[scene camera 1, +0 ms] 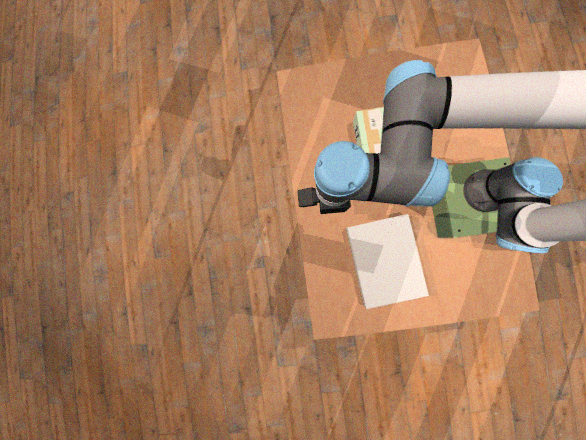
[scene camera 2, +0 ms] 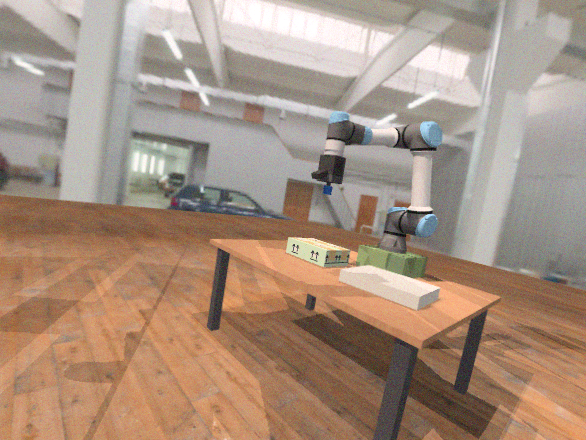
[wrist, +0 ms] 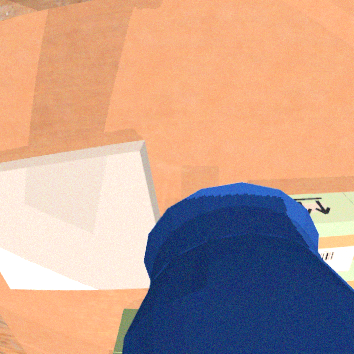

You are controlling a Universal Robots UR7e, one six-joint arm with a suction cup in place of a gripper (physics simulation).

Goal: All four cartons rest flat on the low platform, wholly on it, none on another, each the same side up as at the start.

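Where they show: hand at its tool point: (scene camera 2: 326, 194) (wrist: 232, 263); arm's base at its link origin: (scene camera 1: 484, 191) (scene camera 2: 391, 250).
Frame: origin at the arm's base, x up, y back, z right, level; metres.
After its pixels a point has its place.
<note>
Pale green cartons with orange bands, labels and black arrows (scene camera 1: 368, 131) (scene camera 2: 320, 253) @(y -0.399, x -0.050, z 0.150 m) (wrist: 342, 215) @(y -0.397, x -0.040, z 0.221 m) form a flat block on the table; I cannot tell how many there are. The arm hides part of the block in scene camera 1, and the cup and frame edge cut it off in the wrist view. The low white platform (scene camera 1: 392, 280) @(y -0.365, x -0.060, z -0.278 m) (scene camera 2: 385, 285) @(y -0.487, x -0.063, z -0.247 m) (wrist: 60, 230) @(y -0.381, x -0.060, z -0.194 m) lies apart from them, with no carton on it. My gripper, a blue suction cup (scene camera 2: 327, 190) (wrist: 232, 210), is open, with nothing on it. It hangs high above the table, between cartons and platform in the wrist view.
The robot's green base block (scene camera 1: 460, 227) @(y -0.112, x 0.002, z -0.115 m) (scene camera 2: 387, 261) @(y -0.142, x -0.039, z -0.062 m) (wrist: 129, 320) @(y -0.143, x -0.076, z -0.128 m) stands on the wooden table (scene camera 1: 475, 280) @(y -0.025, x -0.108, z -0.338 m) (scene camera 2: 265, 252) @(y -0.530, x -0.108, z 0.396 m) (wrist: 200, 90) @(y -0.563, x -0.108, z 0.031 m), behind the platform and cartons. The arm reaches out high over the table. A blue car (scene camera 2: 225, 200) stands in the background.
</note>
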